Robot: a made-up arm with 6 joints.
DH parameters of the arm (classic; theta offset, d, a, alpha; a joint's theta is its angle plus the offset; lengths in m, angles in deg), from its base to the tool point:
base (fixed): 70.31 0 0.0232 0
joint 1: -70.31 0.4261 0.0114 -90
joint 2: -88.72 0 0.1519 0
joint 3: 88.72 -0.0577 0.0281 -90
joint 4: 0 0.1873 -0.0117 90
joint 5: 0 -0.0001 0.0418 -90
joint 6: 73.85 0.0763 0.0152 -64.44
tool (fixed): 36.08 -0.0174 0 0
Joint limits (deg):
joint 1: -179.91..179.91
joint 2: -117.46..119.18
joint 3: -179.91..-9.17
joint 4: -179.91..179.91
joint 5: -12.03..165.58
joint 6: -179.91..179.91
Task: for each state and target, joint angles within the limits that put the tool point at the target. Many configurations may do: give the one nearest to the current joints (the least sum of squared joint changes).
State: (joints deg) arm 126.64 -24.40 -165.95 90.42 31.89 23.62
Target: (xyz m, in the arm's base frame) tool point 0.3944 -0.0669 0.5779
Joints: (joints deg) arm 157.81 -68.78 -177.61 83.27 31.38 -2.57
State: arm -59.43 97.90 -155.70 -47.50 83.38 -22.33
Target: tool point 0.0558 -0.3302 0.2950
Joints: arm -62.04 81.21 -141.24 -40.50 109.73 -23.33
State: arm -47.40 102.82 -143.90 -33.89 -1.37 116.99
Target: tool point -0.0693 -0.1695 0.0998
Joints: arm -92.35 115.82 -119.09 -31.64 11.25 117.95
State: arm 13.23 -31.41 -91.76 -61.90 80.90 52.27
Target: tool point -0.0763 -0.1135 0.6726
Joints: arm -6.10 -75.08 -87.64 -56.92 102.48 59.31
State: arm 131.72 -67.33 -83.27 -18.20 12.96 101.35
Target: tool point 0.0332 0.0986 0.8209
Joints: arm 138.46 -22.68 -131.99 -21.94 12.69 88.03
